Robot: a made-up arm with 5 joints. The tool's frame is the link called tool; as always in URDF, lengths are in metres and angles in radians. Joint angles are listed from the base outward. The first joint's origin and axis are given. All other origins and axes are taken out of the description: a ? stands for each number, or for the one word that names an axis. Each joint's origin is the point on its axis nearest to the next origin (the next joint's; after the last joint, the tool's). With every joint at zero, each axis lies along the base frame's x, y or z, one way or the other. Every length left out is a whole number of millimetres.
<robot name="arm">
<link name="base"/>
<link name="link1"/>
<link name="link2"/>
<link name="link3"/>
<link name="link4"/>
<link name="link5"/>
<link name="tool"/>
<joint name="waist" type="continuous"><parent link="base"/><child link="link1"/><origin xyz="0 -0.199 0.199"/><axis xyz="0 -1 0"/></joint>
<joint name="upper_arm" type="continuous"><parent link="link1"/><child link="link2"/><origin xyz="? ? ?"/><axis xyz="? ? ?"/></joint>
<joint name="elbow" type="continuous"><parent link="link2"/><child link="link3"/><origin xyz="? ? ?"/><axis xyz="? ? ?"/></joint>
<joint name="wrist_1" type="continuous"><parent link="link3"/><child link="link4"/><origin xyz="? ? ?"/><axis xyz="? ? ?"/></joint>
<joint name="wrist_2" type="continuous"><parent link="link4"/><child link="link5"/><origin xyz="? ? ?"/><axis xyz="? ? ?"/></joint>
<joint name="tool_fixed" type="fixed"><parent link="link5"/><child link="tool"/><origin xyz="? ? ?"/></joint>
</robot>
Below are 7 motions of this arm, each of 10 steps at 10 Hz.
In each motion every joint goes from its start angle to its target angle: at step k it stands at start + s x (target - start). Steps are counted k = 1, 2, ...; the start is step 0. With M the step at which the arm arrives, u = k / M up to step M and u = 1 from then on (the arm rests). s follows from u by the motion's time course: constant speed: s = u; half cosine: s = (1 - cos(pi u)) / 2; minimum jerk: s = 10 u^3 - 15 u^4 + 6 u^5.
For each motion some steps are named. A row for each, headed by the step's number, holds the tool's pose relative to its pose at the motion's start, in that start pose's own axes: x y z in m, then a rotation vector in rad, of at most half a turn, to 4 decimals.
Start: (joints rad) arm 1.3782 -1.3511 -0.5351 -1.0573 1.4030
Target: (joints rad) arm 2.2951 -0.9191 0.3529 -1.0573 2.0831
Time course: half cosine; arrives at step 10
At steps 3, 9, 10:
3: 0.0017 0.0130 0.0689 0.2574 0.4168 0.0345
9: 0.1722 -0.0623 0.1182 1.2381 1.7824 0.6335
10: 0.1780 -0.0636 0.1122 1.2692 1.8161 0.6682

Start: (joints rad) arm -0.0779 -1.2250 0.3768 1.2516 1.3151
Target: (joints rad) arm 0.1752 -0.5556 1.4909 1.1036 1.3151
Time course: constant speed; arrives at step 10
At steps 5, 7, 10:
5: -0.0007 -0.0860 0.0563 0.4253 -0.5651 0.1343
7: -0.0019 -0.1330 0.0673 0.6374 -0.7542 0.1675
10: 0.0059 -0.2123 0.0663 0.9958 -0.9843 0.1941

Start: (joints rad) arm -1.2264 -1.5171 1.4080 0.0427 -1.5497
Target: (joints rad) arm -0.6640 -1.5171 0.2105 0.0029 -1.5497
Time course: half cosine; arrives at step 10
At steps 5, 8, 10:
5: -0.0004 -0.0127 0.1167 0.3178 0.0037 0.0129
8: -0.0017 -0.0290 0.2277 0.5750 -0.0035 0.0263
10: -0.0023 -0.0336 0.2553 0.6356 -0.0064 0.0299

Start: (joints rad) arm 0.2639 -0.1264 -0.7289 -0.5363 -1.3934
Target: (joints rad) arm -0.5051 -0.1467 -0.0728 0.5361 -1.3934
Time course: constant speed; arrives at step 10
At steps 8, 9, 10:
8: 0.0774 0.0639 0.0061 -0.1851 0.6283 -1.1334
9: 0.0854 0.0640 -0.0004 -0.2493 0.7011 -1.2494
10: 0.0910 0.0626 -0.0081 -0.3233 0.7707 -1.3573

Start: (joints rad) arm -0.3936 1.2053 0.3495 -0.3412 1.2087
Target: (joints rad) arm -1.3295 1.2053 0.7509 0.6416 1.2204
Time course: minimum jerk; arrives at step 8
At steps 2, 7, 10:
2: -0.0027 -0.0085 -0.0071 0.1412 0.0700 0.0418
7: -0.0595 -0.0682 -0.1252 1.4509 0.1225 0.1551
10: -0.0615 -0.0684 -0.1281 1.4736 0.1138 0.1518

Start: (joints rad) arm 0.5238 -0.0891 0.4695 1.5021 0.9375
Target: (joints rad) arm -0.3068 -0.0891 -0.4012 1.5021 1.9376
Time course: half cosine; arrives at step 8
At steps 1, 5, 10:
1: -0.0065 0.0007 -0.0011 0.0131 0.0759 -0.0261
5: -0.0570 0.0358 0.0108 0.5088 1.3476 -0.2586
10: -0.0487 0.0514 0.0049 0.8866 1.8877 -0.1523

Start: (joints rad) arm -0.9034 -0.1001 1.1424 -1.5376 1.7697
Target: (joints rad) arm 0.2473 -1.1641 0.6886 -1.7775 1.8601
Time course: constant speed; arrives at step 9
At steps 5, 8, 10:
5: 0.0504 -0.1864 -0.0894 0.7580 0.0864 0.2564
8: 0.1161 -0.2142 -0.1677 1.1435 0.3806 0.3031
10: 0.1349 -0.2105 -0.1929 1.2427 0.5149 0.2986

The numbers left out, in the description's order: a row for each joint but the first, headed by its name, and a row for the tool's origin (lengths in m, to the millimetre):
upper_arm: xyz -0.103 0 -0.058, axis 1 0 0
elbow: xyz 0 -0.302 -0.004, axis 0 0 -1
wrist_1: xyz 0.116 0.177 0, axis 1 0 0
wrist_2: xyz 0 0.014 -0.046, axis 0 1 0
tool: xyz -0.104 0 -0.06

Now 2 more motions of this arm.
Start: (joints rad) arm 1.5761 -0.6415 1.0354 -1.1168 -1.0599
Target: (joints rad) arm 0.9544 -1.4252 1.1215 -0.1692 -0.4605
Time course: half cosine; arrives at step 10
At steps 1, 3, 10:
1: 0.0037 -0.0028 0.0013 -0.0038 0.0037 -0.0056
3: 0.0354 -0.0198 0.0131 -0.0189 0.0187 -0.0489
10: 0.2089 -0.0069 0.1400 0.2341 -0.0831 -0.1339

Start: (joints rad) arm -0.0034 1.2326 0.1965 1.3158 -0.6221
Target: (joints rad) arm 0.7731 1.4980 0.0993 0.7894 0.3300
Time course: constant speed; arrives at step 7
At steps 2, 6, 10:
2: -0.0107 -0.0196 0.0203 0.0027 0.4818 0.1420
6: 0.0358 -0.0526 0.0467 -0.0990 1.3962 0.5031
10: 0.0566 -0.0549 0.0432 -0.1531 1.6083 0.6107

